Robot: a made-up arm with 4 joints. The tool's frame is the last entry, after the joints. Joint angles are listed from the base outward. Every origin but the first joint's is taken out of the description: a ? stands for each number. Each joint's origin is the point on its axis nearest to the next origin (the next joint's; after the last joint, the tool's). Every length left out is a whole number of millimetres.
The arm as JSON. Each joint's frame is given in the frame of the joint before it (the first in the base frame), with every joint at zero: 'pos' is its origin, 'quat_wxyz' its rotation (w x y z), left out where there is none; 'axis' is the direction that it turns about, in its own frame. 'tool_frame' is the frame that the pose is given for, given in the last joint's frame.
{
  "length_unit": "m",
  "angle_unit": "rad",
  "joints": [
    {
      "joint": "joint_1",
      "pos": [
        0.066,
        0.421,
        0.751
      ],
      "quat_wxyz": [
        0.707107,
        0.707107,
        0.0,
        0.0
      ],
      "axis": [
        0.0,
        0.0,
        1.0
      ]
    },
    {
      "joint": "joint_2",
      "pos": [
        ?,
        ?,
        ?
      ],
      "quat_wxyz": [
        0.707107,
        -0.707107,
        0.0,
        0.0
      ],
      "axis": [
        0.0,
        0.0,
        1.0
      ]
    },
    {
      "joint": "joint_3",
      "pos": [
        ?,
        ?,
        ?
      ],
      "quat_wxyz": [
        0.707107,
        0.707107,
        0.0,
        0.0
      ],
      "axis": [
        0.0,
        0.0,
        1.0
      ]
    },
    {
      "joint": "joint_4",
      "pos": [
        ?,
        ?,
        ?
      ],
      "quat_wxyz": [
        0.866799,
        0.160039,
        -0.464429,
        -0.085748
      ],
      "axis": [
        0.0,
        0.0,
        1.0
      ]
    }
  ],
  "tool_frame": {
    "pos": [
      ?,
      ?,
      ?
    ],
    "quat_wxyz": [
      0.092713,
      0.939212,
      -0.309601,
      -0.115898
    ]
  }
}
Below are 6 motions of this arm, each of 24 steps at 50 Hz.
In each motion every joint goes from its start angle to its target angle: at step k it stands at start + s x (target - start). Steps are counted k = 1, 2, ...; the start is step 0. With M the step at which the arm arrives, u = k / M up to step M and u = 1 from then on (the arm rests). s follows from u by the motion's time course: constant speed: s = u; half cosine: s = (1 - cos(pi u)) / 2; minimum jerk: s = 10 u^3 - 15 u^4 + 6 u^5.
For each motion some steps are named. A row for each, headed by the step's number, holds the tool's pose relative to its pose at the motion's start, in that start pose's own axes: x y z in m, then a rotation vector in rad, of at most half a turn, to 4 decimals.
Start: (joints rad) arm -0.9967 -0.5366 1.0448 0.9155
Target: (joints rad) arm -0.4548 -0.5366 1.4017 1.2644
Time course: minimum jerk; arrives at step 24
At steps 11, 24:
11: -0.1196 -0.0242 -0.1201 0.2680 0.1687 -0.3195
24: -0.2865 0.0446 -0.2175 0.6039 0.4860 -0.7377

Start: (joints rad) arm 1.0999 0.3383 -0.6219 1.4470
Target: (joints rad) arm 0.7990 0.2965 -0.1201 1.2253
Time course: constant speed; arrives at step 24
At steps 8, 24:
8: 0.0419 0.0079 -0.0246 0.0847 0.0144 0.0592
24: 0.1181 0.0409 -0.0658 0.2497 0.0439 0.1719

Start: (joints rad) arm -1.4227 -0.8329 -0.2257 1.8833
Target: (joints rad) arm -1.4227 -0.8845 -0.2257 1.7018
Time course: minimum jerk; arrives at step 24
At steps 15, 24:
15: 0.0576 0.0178 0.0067 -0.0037 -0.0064 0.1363
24: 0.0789 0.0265 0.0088 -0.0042 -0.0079 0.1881

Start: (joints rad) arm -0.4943 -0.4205 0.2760 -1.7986
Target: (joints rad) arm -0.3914 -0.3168 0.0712 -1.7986
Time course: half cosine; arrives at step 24
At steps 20, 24:
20: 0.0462 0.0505 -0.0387 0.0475 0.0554 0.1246
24: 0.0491 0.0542 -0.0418 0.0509 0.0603 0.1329

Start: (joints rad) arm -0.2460 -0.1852 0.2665 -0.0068
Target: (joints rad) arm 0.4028 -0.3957 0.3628 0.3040
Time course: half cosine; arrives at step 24
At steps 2, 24:
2: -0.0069 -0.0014 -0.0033 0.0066 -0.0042 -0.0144
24: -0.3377 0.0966 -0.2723 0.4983 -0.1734 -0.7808

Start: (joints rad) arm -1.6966 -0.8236 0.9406 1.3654
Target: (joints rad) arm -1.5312 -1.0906 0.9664 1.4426
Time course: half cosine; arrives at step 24
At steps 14, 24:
14: -0.0292 0.0101 0.0207 -0.0683 0.1773 -0.1484
24: -0.0403 0.0208 0.0379 -0.1166 0.2815 -0.2296

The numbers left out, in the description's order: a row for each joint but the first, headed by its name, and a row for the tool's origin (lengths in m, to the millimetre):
joint_2: -0.027 0.197 0.0
joint_3: 0.094 0.227 0.0
joint_4: 0.047 0.018 0.0
tool: 0.291 0.265 0.0

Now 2 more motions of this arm.
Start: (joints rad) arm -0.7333 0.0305 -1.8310 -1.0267
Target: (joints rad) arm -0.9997 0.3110 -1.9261 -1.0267
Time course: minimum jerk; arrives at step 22
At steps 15, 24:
15: -0.0159 0.0177 -0.0693 0.1668 0.3311 0.0101
24: -0.0234 0.0231 -0.0842 0.2011 0.4095 0.0127

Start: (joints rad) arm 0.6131 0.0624 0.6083 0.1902
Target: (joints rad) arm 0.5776 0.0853 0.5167 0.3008
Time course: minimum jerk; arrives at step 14
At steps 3, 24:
3: -0.0001 -0.0001 0.0018 -0.0053 0.0049 0.0000
24: -0.0003 -0.0009 0.0281 -0.0803 0.0667 0.0001

